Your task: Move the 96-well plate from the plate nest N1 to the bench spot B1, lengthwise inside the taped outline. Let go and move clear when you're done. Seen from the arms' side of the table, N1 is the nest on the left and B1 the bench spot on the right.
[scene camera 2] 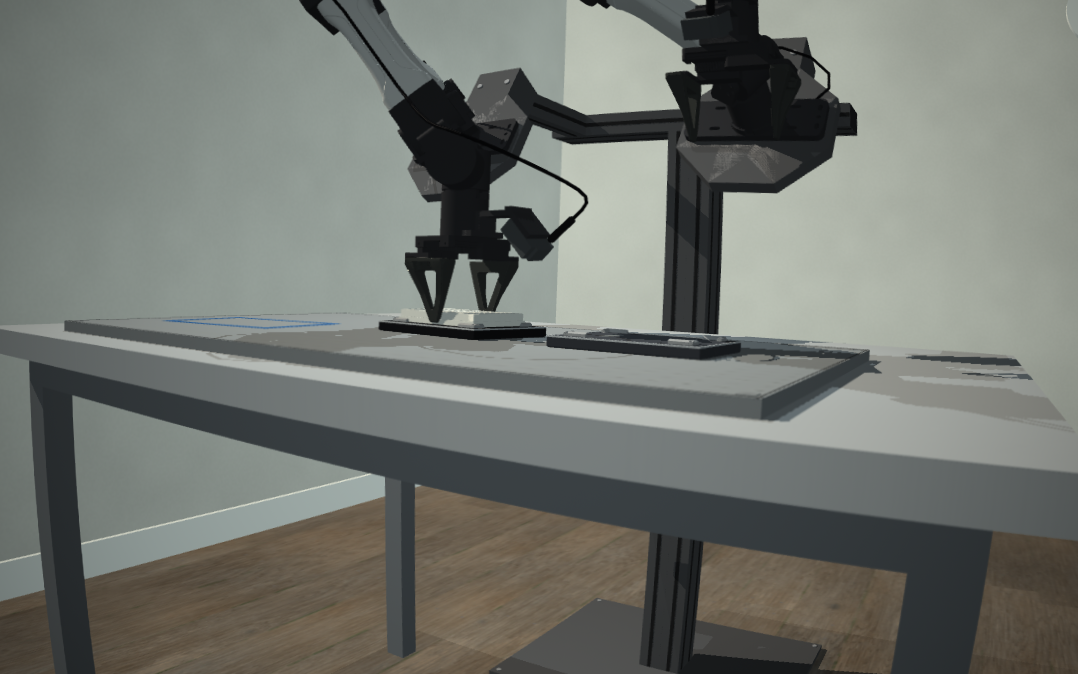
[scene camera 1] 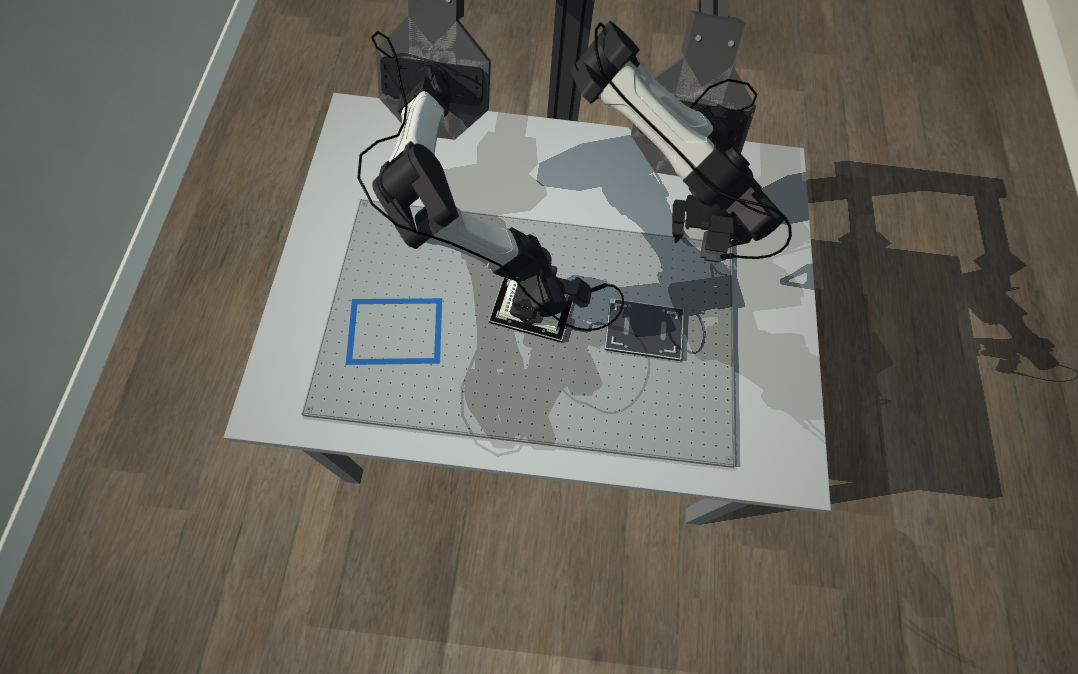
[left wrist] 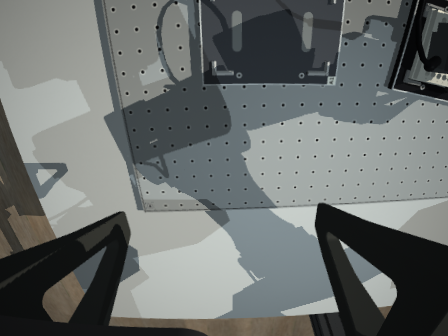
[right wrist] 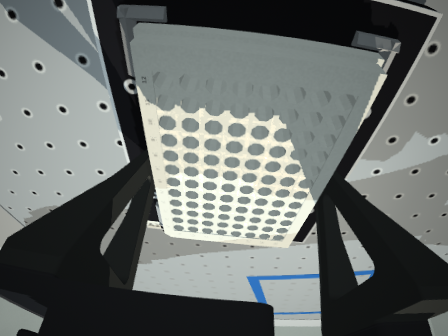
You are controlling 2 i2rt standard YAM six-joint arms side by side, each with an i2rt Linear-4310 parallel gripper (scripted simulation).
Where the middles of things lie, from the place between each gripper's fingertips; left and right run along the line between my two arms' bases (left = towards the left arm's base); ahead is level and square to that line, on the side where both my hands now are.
The white 96-well plate [scene camera 2: 488, 318] is right at my right hand. Also, from my right hand: grey nest N1 [scene camera 1: 644, 334] (10 mm ahead, 250 mm to the left, 20 mm below); then black nest [scene camera 2: 394, 327] (20 mm below).
Now: left hand [scene camera 2: 733, 140] 90 mm short of the grey nest N1, 50 mm to the left of it and 230 mm above it. Round my left hand: black nest 80 mm ahead, 300 mm to the right, 230 mm below; white 96-well plate 80 mm ahead, 300 mm to the right, 220 mm below.
